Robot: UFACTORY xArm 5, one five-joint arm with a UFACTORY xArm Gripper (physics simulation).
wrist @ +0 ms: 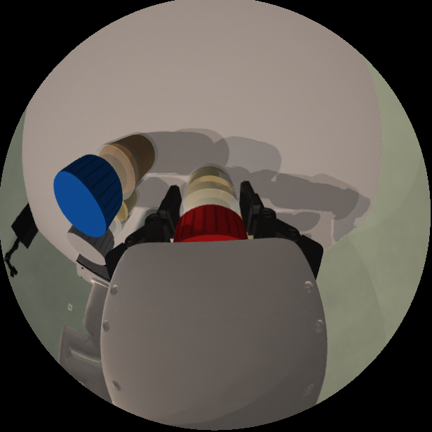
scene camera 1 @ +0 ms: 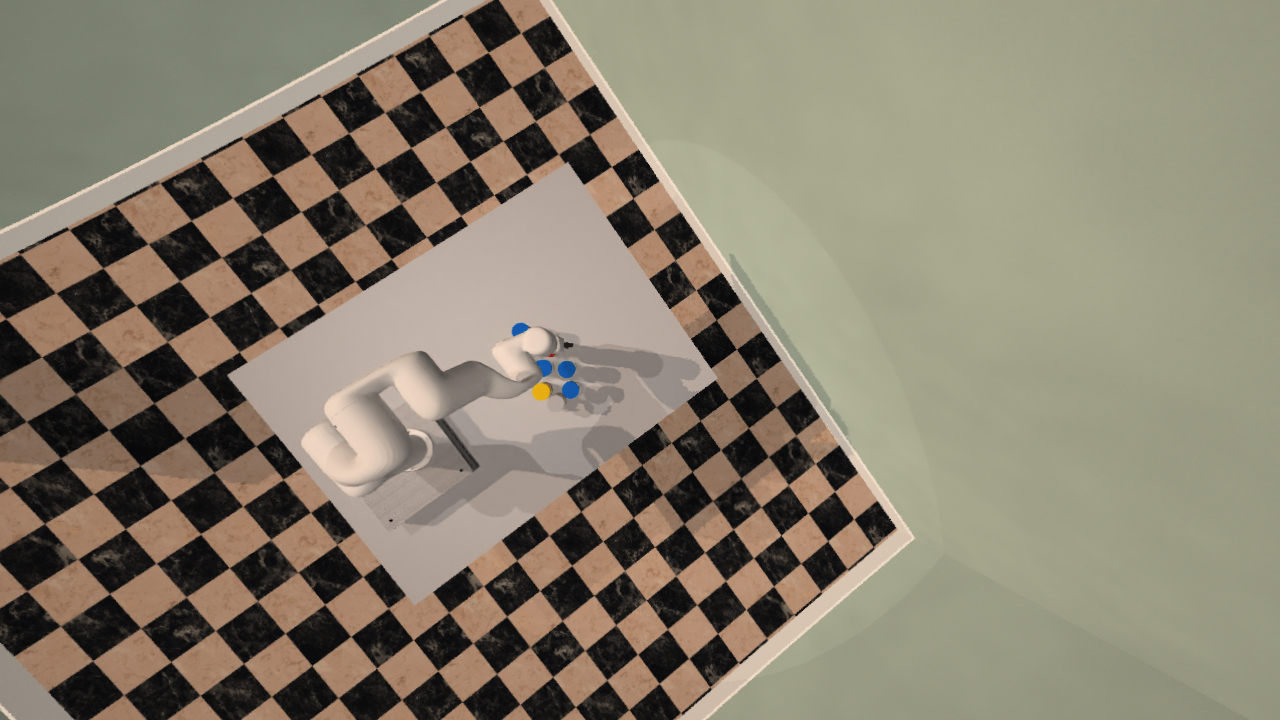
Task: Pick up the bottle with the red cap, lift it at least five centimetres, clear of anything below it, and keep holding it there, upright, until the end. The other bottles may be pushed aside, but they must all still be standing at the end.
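Frame: origin at the arm's base, x back, y right, z up, level; millimetres.
Seen in the pictures: arm's base, origin of the base link: (scene camera 1: 412, 449).
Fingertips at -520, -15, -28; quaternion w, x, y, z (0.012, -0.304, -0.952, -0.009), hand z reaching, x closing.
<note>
Pixels of each thing's middle, then the offset from my fingertips to it, as dx, dy, dz. Level surfaces: height alone.
- bottle with the red cap, body centre: (scene camera 1: 550, 348) +6, +6, +13
- blue-capped bottle, body centre: (scene camera 1: 523, 332) +44, -86, +13
- yellow cap, body centre: (scene camera 1: 541, 391) +105, +102, +53
- pale grey cap, body centre: (scene camera 1: 556, 403) +91, +159, +53
- pale table, its level: dz -40
The bottle with the red cap (scene camera 1: 551, 355) (wrist: 211, 225) is upright, with pale yellow contents. In the wrist view it is between the two black fingers of my gripper (wrist: 210, 200), which press against its sides below the cap. The gripper is shut on it. Its base appears to be on the table. In the scene view the wrist hides most of the bottle and the fingers. A blue-capped bottle (scene camera 1: 520, 330) (wrist: 87, 195) with brown contents stands to the left in the wrist view, apart from the fingers.
Near the wrist in the scene view are blue caps (scene camera 1: 544, 368) (scene camera 1: 566, 368) (scene camera 1: 570, 389), a yellow cap (scene camera 1: 540, 391) and a pale grey cap (scene camera 1: 556, 402). A grey-capped bottle (wrist: 92, 245) shows at left in the wrist view. The pale table (scene camera 1: 501, 241) (wrist: 210, 75) lies beneath.
</note>
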